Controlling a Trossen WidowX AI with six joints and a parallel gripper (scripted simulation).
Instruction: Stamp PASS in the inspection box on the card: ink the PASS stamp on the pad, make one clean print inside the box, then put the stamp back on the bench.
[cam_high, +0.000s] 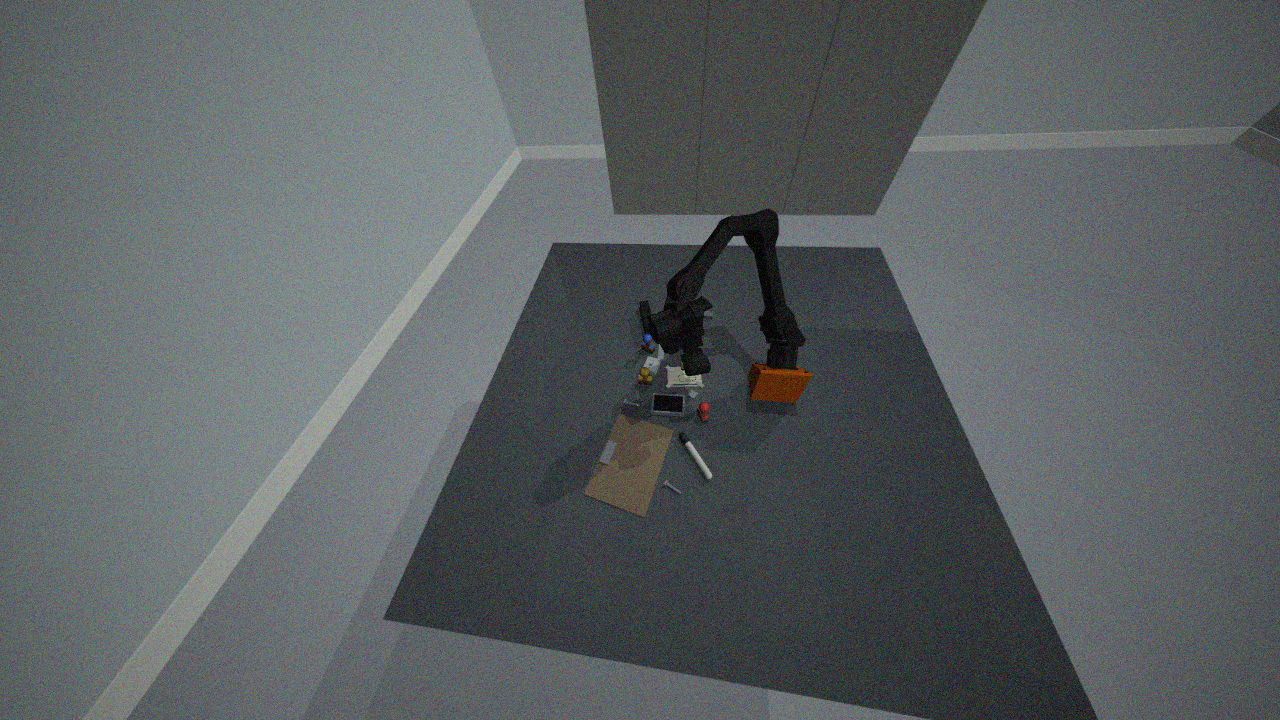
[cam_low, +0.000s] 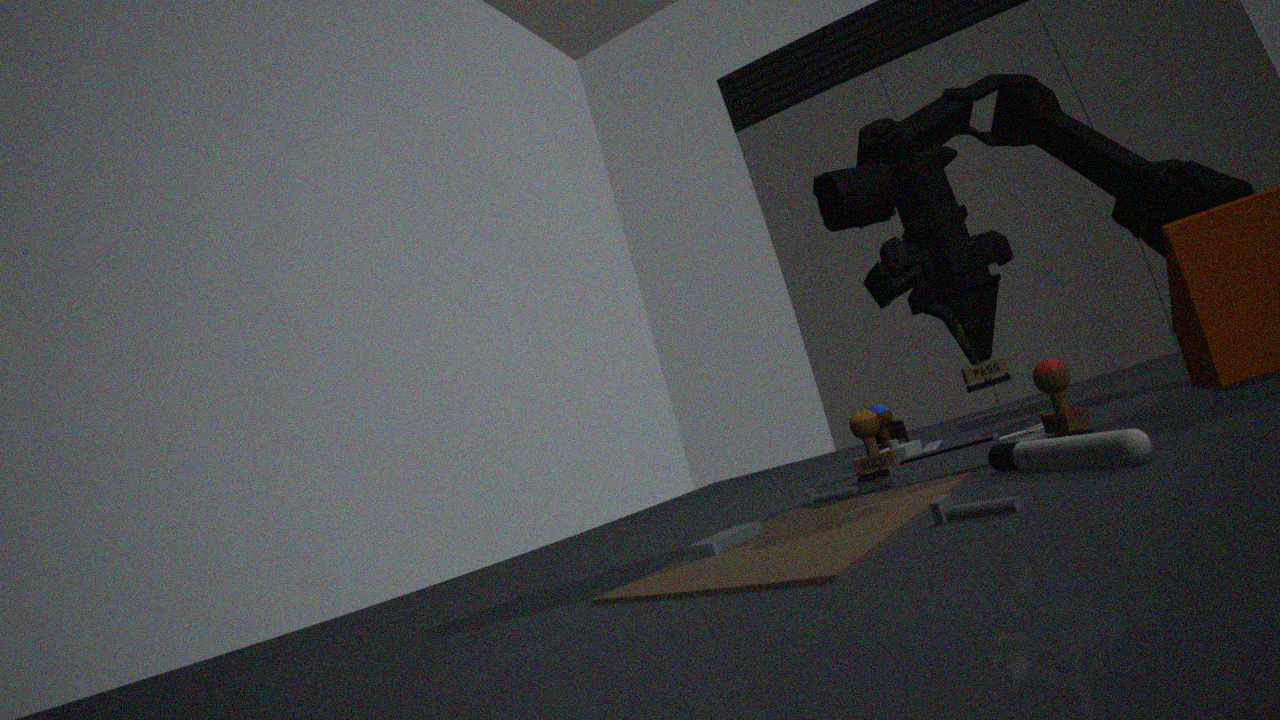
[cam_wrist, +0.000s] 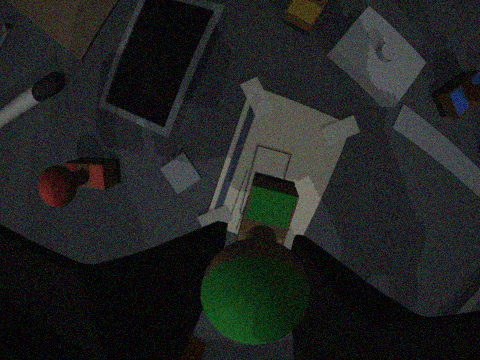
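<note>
Now: gripper tip 10 mm short of the white card and 80 mm above it. Round my gripper tip: yellow-knobbed stamp 120 mm ahead, 20 mm to the left, 60 mm below; then green-knobbed PASS stamp right at my gripper tip; then black ink pad 50 mm ahead, 100 mm to the left, 70 mm below.
</note>
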